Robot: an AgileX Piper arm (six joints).
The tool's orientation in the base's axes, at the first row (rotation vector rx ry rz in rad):
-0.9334, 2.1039, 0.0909
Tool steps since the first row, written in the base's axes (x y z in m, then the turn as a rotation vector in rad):
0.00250, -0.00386, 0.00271, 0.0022, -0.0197, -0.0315
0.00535, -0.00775, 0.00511, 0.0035, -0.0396, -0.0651
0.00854, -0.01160, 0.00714, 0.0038, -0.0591, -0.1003
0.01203, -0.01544, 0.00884, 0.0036, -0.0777, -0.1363
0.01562, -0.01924, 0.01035, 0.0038, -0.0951, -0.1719
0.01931, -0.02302, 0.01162, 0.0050, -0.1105, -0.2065
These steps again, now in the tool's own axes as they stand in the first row. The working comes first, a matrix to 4 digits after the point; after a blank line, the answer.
The tool's axes in the first row as the columns of a matrix, in the base's axes (used below as rounded here):
-0.3948, -0.6470, 0.6523
-0.5883, 0.7234, 0.3614
-0.7057, -0.2411, -0.6662

-0.00063, -0.00506, -0.00157, 0.0330, -0.0081, 0.0153
-0.00116, -0.01030, -0.00272, 0.0679, -0.0152, 0.0313
-0.00159, -0.01564, -0.00338, 0.1041, -0.0210, 0.0479
-0.00190, -0.02108, -0.00362, 0.1405, -0.0257, 0.0651
-0.00215, -0.02652, -0.00366, 0.1758, -0.0298, 0.0826
-0.00228, -0.03195, -0.00346, 0.2088, -0.0334, 0.1009

